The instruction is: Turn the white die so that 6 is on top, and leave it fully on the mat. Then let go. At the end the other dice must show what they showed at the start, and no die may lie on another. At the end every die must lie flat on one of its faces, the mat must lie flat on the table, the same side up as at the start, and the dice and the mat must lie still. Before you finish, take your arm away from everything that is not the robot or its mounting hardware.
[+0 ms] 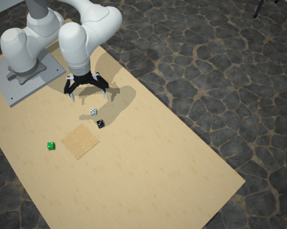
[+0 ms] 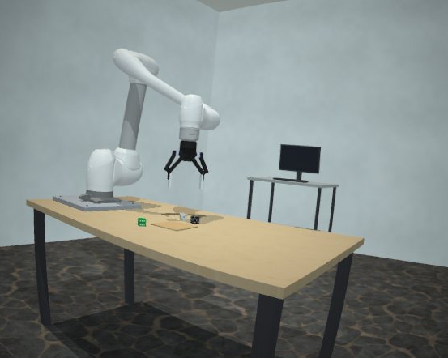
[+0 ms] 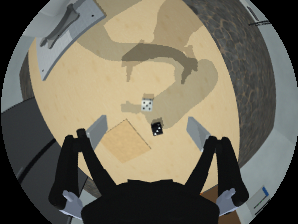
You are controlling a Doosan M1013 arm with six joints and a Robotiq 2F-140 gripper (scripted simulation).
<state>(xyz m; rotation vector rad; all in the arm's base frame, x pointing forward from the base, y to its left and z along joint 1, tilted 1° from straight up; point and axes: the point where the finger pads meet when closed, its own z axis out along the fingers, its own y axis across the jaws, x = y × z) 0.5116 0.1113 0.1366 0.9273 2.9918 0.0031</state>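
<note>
The white die lies 140 mm below my hand. The rest, counted from my hand: green die (270 mm to the right, 140 mm below, 10 mm ahead); tan mat (150 mm to the right, 150 mm below, 80 mm ahead); black die (140 mm below, 80 mm ahead, 20 mm to the right).
</note>
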